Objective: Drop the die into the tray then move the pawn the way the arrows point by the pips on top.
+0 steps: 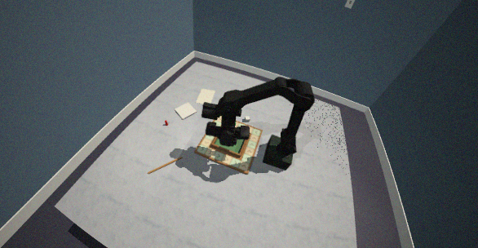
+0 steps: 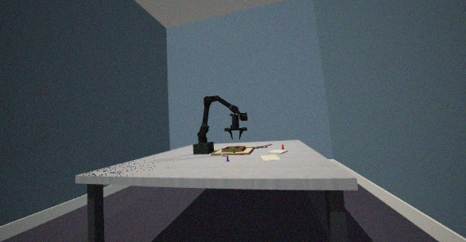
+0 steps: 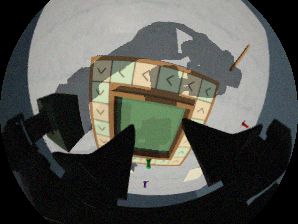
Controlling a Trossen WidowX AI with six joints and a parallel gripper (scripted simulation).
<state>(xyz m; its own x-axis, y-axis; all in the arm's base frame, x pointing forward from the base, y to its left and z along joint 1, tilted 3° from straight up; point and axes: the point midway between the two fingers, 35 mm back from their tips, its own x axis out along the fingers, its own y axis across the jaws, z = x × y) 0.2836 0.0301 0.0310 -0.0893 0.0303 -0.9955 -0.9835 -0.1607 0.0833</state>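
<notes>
My gripper tip is 7 cm past the pale die, 24 cm to the left of it and 8 cm above it. From my gripper tip the other things lie so: green dice tray: 1 cm behind, 6 cm to the right, 8 cm below; then wooden stick: 25 cm ahead, 18 cm to the left, 9 cm below; then green pawn: 17 cm to the right, 6 cm below.
</notes>
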